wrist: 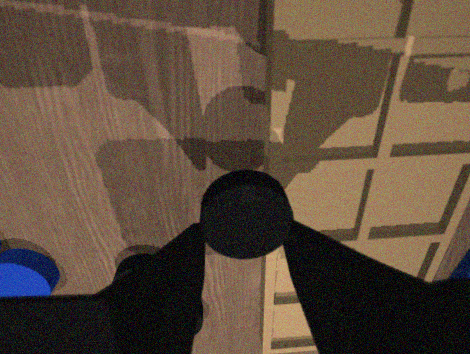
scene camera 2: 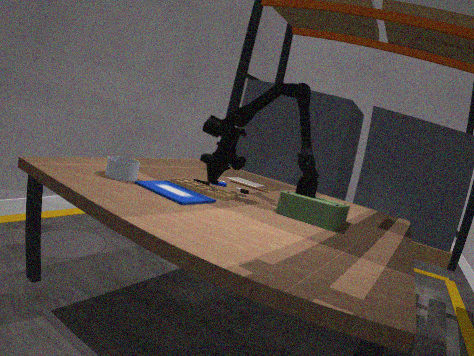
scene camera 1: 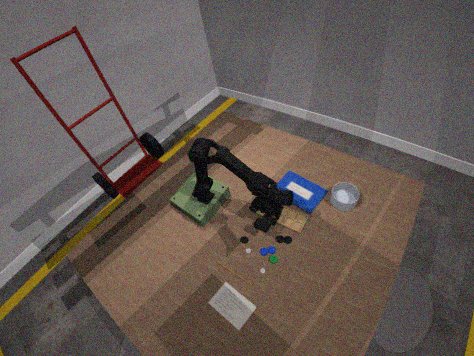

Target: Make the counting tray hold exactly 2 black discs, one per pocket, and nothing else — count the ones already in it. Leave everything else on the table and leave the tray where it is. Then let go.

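Observation:
My gripper (scene camera 1: 263, 226) (scene camera 2: 214, 181) (wrist: 244, 232) is shut on a black disc (wrist: 246, 200), held above the table at the edge of the wooden counting tray (scene camera 1: 299, 228) (scene camera 2: 231, 196) (wrist: 268, 310). In the wrist view the disc overlaps the tray's near rim. The tray pockets that show there hold no disc; my finger hides others. On the table lie one black disc (scene camera 1: 244, 240) and, apart from it, two more black discs, one (scene camera 1: 279, 239) beside the other (scene camera 1: 288, 240). Part of a black disc (wrist: 135, 260) shows behind my left finger in the wrist view.
Blue discs (scene camera 1: 263, 251) (wrist: 22, 280), a green disc (scene camera 1: 273, 259) and white discs (scene camera 1: 248, 250) (scene camera 1: 262, 270) lie nearby. A blue folder (scene camera 1: 316, 198) (scene camera 2: 192, 199) lies beside the tray, near a round container (scene camera 1: 345, 197) (scene camera 2: 122, 170). A thin stick (scene camera 1: 235, 272) and white paper (scene camera 1: 232, 305) lie in front.

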